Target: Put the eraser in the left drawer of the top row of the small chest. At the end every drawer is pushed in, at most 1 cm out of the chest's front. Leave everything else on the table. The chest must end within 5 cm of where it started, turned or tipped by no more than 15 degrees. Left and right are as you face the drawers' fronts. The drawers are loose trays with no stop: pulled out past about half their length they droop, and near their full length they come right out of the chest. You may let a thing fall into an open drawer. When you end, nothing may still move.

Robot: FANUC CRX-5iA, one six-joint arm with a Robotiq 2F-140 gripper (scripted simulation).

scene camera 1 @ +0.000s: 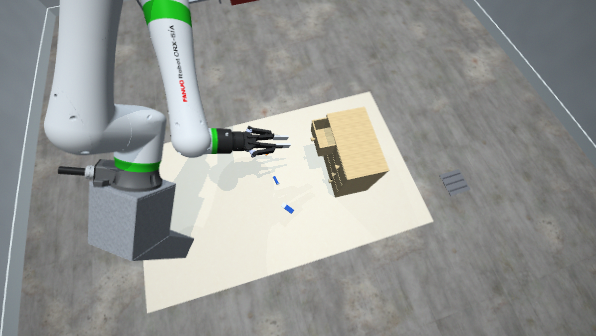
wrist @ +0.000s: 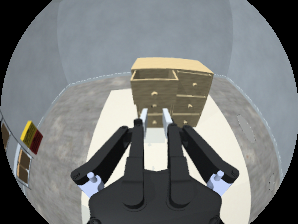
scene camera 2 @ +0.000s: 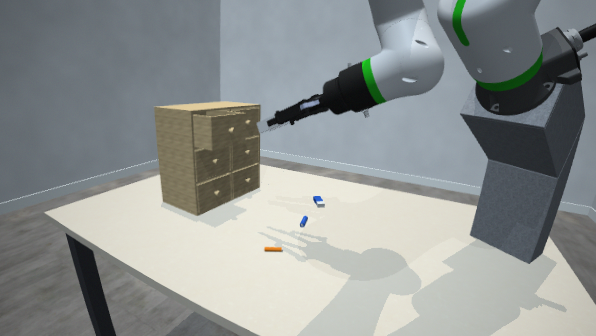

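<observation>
Wooden chest [scene camera 2: 174, 126], visible as well in scene camera 1 [scene camera 1: 364, 164] and in the wrist view [wrist: 175, 64]. A drawer [scene camera 1: 321, 131]; a drawer [scene camera 2: 220, 186]; a drawer [scene camera 2: 208, 163]; a drawer [wrist: 194, 82]. The gripper [scene camera 2: 263, 127] also appears in scene camera 1 [scene camera 1: 288, 141] and in the wrist view [wrist: 155, 115].
</observation>
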